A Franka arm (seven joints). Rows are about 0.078 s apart.
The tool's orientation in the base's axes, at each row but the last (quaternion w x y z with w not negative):
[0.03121 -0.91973 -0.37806 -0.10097]
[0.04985 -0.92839 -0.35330 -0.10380]
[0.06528 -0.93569 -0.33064 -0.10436]
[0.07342 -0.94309 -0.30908 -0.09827]
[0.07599 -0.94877 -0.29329 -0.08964]
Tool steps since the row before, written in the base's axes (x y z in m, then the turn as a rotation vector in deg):
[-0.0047 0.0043 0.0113 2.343 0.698 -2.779]
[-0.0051 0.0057 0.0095 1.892 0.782 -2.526]
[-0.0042 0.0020 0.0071 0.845 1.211 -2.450]
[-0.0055 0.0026 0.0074 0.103 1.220 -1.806]
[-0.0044 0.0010 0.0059 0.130 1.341 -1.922]
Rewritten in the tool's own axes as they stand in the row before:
[0.0021 -0.0061 -0.0112 1.525 1.094 3.190]
[0.0021 -0.0078 -0.0091 1.308 0.726 2.887]
[-0.0003 -0.0046 -0.0071 0.790 -0.271 2.736]
[-0.0012 -0.0059 -0.0074 0.358 -0.772 2.009]
[-0.0018 -0.0039 -0.0061 0.421 -0.845 2.149]

